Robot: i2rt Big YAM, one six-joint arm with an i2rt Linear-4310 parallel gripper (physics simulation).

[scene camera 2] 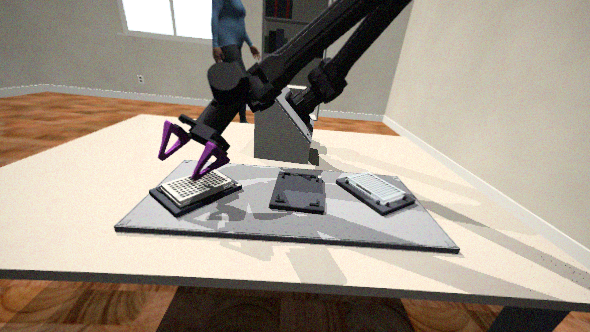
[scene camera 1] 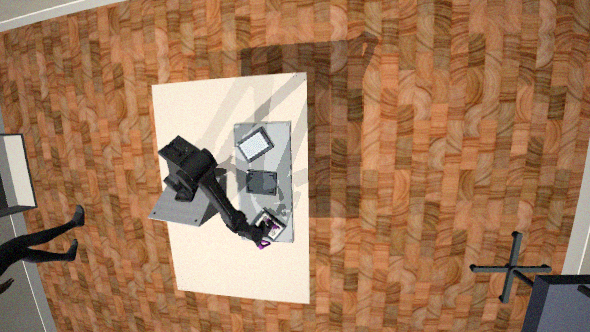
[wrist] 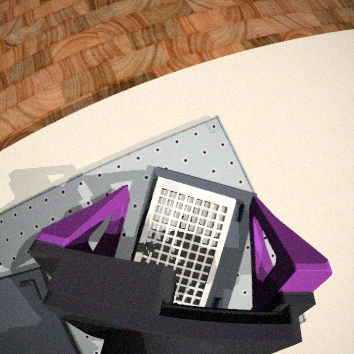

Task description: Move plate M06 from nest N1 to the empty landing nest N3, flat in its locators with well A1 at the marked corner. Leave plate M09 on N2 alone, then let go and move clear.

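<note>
A cream well plate (scene camera 1: pixel 275 230) (scene camera 2: pixel 197 189) (wrist: pixel 192 220) lies on a dark nest (scene camera 2: pixel 178 211) (wrist: pixel 231 250) at one end of the grey board. A wide strip of that nest shows along the plate's right side in the wrist view. My gripper (scene camera 1: pixel 268 234) (scene camera 2: pixel 178 169) (wrist: pixel 188 196) is open and empty above this plate, with the purple fingers on either side of it in the wrist view. An empty dark nest (scene camera 1: pixel 261 183) (scene camera 2: pixel 299 192) (wrist: pixel 22 315) with corner locators is mid-board. A pale blue plate (scene camera 1: pixel 255 145) (scene camera 2: pixel 377 188) sits on the far nest (scene camera 2: pixel 391 208). Labels and the A1 marks are unreadable.
The perforated grey board (scene camera 1: pixel 282 160) (scene camera 2: pixel 280 227) (wrist: pixel 187 145) lies on a cream table (scene camera 1: pixel 225 270) (scene camera 2: pixel 65 230) (wrist: pixel 295 100). The arm's grey base stand (scene camera 1: pixel 180 212) (scene camera 2: pixel 280 137) is behind the board. A person (scene camera 2: pixel 231 30) stands beyond the table.
</note>
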